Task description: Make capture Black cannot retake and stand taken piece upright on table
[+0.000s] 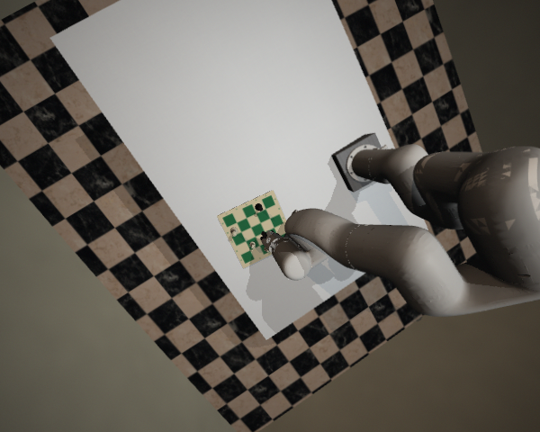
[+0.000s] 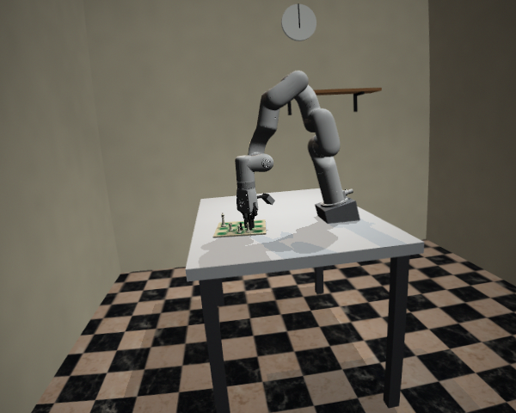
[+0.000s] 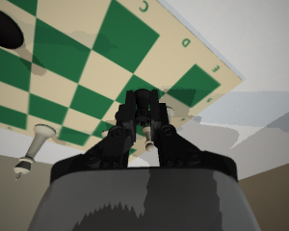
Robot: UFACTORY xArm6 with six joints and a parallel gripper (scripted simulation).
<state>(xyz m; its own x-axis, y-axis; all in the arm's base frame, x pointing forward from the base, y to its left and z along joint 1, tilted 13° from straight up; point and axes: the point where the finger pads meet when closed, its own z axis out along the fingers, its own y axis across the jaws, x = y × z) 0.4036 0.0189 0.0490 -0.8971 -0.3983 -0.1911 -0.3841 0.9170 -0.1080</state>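
My hand is 40 mm short of the black pawn, 10 mm to the left of it and 10 mm above it. The rest, counted from my hand: green-and-cream chessboard (30 mm ahead, 50 mm to the right, 30 mm below); white pawn (50 mm ahead, 30 mm to the left, 10 mm below); tall black piece (20 mm behind, 110 mm to the right).
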